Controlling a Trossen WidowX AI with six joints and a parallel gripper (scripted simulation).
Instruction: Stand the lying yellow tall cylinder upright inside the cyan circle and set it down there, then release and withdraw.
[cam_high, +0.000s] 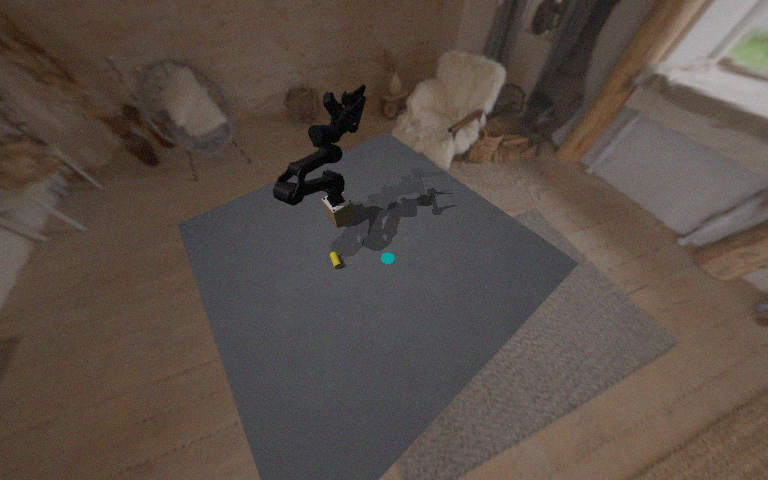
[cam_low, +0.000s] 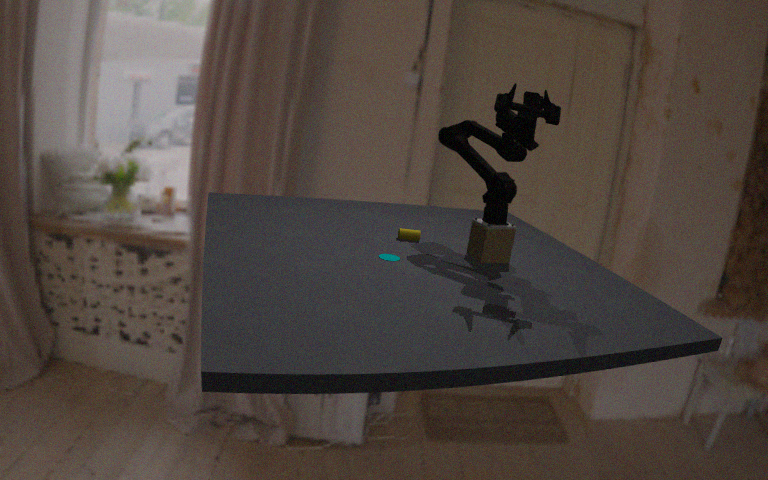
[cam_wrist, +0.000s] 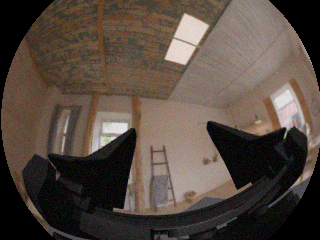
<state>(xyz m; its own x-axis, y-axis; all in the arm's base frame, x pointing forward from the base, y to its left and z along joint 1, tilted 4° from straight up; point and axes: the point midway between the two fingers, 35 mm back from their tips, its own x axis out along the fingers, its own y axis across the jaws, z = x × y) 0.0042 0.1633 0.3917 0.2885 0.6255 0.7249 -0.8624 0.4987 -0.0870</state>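
Right now the yellow cylinder is 18 cm ahead of my gripper tip, 30 cm to the right of it and 52 cm below it. From my gripper tip the other things lie so: cyan circle (29 cm ahead, 11 cm to the right, 53 cm below).
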